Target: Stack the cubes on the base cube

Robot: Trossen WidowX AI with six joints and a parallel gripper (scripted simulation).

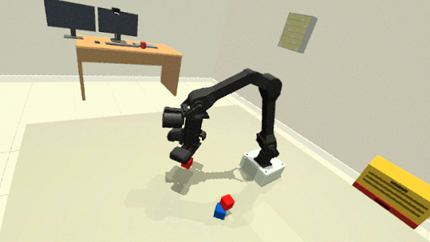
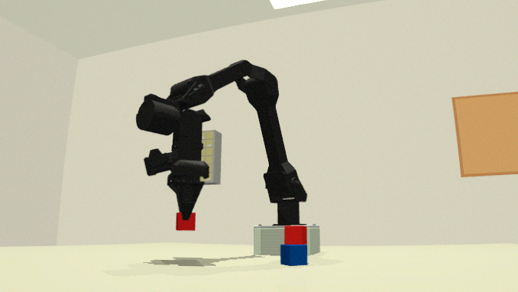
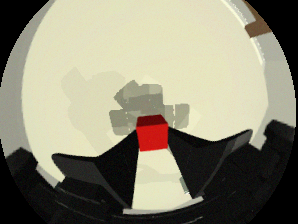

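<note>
Right now my gripper tip is 70 mm past the red cube, 200 mm to the right of it and 30 mm above it. From my gripper tip the other things lie so: blue base cube 50 mm behind, 200 mm to the left, 60 mm below.
</note>
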